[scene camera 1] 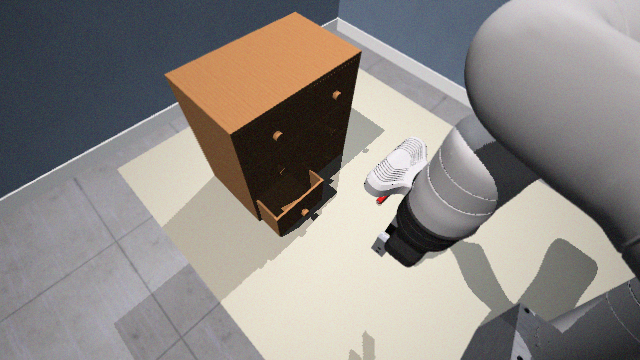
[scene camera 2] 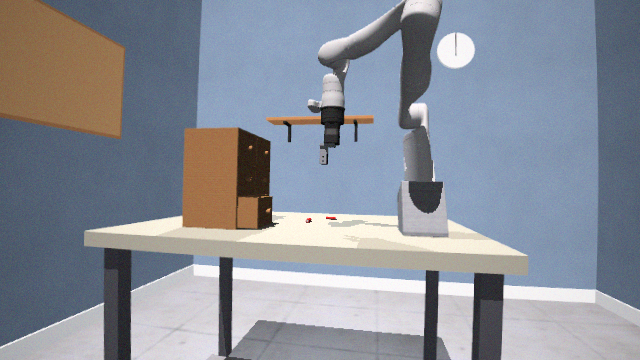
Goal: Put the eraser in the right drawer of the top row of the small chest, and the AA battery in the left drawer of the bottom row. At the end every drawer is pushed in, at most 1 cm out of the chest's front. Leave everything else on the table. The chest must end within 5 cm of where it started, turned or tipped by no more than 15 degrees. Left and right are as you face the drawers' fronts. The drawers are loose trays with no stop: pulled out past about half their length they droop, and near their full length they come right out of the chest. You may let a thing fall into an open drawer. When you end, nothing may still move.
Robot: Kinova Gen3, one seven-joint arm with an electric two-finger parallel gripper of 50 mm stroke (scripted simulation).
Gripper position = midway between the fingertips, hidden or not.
Note:
In view: my gripper (scene camera 1: 384,242) and a wooden chest (scene camera 1: 221,93).
The wooden chest shows as well in scene camera 2 (scene camera 2: 210,179). My gripper is seen too in scene camera 2 (scene camera 2: 323,164).

